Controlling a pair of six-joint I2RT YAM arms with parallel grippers.
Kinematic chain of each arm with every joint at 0, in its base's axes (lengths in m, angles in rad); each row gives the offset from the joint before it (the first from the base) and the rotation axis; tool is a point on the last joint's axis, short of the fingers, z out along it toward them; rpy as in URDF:
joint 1: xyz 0 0 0.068 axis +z
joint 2: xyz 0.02 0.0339 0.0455 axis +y
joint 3: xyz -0.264 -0.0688 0 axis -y
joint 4: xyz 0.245 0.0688 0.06 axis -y
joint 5: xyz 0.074 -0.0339 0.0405 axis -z
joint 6: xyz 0.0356 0 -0.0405 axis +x
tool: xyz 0 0 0 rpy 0 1.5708 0
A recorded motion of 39 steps. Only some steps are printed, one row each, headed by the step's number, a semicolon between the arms.
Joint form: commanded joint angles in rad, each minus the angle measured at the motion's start. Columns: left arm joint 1, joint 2, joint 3, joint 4, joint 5, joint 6; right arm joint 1, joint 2, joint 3, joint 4, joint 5, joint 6.
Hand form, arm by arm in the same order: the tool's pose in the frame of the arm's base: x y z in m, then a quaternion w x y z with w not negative. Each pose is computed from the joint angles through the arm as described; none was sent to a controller.
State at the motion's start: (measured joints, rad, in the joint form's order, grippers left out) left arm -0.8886 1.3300 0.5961 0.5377 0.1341 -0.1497; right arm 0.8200 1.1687 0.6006 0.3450 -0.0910 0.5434
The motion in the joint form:
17: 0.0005 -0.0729 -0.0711 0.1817 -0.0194 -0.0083; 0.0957 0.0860 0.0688 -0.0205 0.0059 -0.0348
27: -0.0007 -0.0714 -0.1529 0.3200 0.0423 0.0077; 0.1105 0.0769 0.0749 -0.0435 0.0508 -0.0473
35: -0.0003 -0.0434 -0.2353 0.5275 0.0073 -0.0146; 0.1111 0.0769 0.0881 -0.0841 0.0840 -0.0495
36: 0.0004 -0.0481 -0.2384 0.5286 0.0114 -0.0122; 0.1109 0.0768 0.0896 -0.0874 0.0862 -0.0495
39: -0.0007 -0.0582 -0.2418 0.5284 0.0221 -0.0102; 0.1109 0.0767 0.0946 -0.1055 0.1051 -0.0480
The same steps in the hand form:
17: 0.1673 -0.2122 0.2441 0.58729 0.29123 0.64922 -0.38572; 0.1688 0.2247 0.2509 0.43864 -0.18555 0.77074 0.42324
27: 0.1586 -0.2055 0.2321 0.59554 0.31081 0.61853 -0.40762; 0.1661 0.2253 0.2529 0.44775 -0.18327 0.77395 0.40857
35: 0.1533 -0.1968 0.2224 0.62747 0.28182 0.59312 -0.41840; 0.1671 0.2249 0.2531 0.44849 -0.17631 0.78407 0.39116
36: 0.1527 -0.1960 0.2226 0.62815 0.28343 0.59127 -0.41891; 0.1672 0.2249 0.2533 0.44859 -0.17571 0.78472 0.39001
39: 0.1511 -0.1951 0.2239 0.62826 0.28730 0.58680 -0.42240; 0.1677 0.2244 0.2532 0.44932 -0.17050 0.78980 0.38114

